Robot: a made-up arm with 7 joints. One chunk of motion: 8 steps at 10 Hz.
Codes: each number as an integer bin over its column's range. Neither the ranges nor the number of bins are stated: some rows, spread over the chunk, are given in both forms.
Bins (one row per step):
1: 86 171 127 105 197 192 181
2: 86 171 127 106 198 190 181
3: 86 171 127 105 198 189 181
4: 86 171 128 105 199 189 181
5: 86 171 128 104 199 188 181
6: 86 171 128 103 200 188 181
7: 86 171 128 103 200 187 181
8: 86 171 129 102 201 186 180
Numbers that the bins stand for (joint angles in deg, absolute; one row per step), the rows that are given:
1: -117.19 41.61 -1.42 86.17 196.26 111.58 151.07
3: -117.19 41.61 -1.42 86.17 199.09 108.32 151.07
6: -117.19 41.61 1.40 84.32 204.73 107.24 151.07
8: -117.19 41.61 4.23 83.39 207.56 105.06 148.24
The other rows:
2: -117.19 41.61 -1.42 87.10 199.09 109.41 151.07
4: -117.19 41.61 1.40 86.17 201.91 108.32 151.07
5: -117.19 41.61 1.40 85.25 201.91 107.24 151.07
7: -117.19 41.61 1.40 84.32 204.73 106.15 151.07

